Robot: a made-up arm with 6 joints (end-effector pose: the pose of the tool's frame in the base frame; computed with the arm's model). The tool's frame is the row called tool.
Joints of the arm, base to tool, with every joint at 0 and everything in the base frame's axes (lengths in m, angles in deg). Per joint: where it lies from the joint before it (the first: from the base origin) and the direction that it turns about. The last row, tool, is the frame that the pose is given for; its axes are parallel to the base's.
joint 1: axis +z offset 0 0 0.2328
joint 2: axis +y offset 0 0 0
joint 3: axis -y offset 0 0 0.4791
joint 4: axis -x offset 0 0 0
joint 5: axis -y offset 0.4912 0 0
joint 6: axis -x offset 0 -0.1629 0
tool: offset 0 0 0
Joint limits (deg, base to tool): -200..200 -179.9..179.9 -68..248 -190..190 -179.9..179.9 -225..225
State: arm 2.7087 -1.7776 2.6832 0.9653 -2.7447 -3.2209
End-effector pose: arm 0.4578 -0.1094 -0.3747 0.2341 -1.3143 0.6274
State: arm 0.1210 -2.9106 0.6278 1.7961 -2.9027 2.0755
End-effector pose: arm -0.5021 -0.0244 -0.5699 -0.2099 -0.3196 -0.1558
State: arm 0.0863 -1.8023 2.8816 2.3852 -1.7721 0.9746
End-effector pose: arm -0.3774 0.0863 -0.3713 1.9883 -0.7994 -0.1968
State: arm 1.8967 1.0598 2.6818 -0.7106 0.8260 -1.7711
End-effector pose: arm -0.0427 0.5121 0.9631 -1.4322 -0.2290 -0.9308
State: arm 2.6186 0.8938 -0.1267 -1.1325 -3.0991 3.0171
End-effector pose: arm -0.4026 0.3119 0.0371 -1.1389 -0.6532 -0.9824
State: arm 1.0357 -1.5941 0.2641 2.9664 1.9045 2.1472
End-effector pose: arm -0.4671 -0.4734 0.6846 0.7952 0.6045 1.0826
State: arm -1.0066 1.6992 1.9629 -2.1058 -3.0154 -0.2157
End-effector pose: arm 0.5974 -0.7887 0.1642 0.5733 1.2893 1.6106
